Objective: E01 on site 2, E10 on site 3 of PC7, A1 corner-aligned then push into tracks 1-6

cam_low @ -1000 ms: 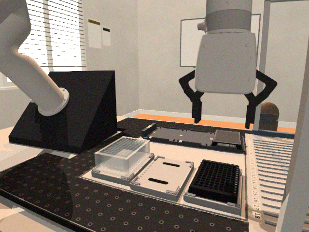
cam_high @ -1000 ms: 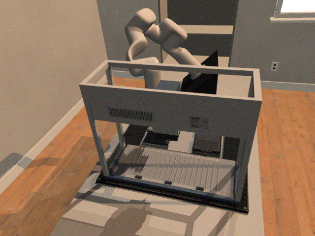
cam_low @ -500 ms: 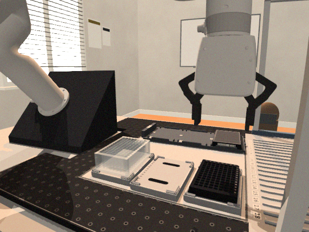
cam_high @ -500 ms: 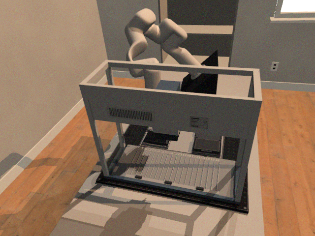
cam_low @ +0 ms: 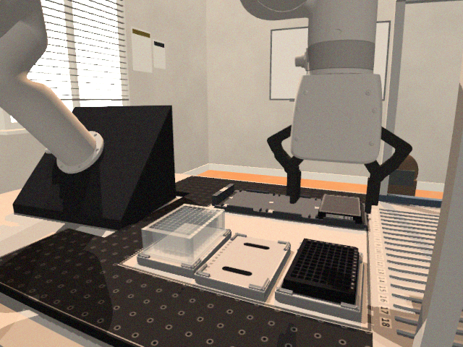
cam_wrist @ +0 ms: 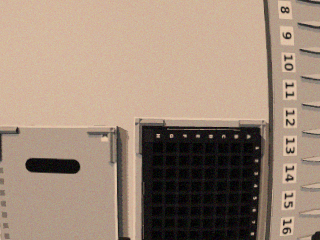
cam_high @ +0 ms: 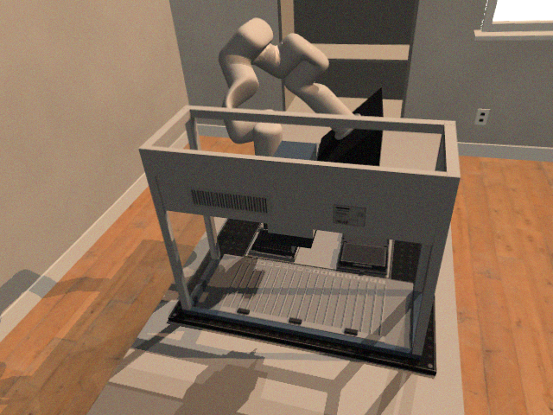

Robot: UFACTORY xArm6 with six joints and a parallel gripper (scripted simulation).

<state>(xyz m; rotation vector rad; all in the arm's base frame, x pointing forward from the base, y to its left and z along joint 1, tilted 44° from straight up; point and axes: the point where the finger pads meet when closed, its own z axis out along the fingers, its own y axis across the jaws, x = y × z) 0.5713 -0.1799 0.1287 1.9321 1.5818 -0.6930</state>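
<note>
The 96-well plate E01 is 10 cm below my hand. Round my hand: nest S2 (11 cm below, 11 cm behind, 1 cm to the left); clear deep-well block E07 (21 cm behind, 8 cm below, 4 cm to the left); nest S3 (11 cm below).
</note>
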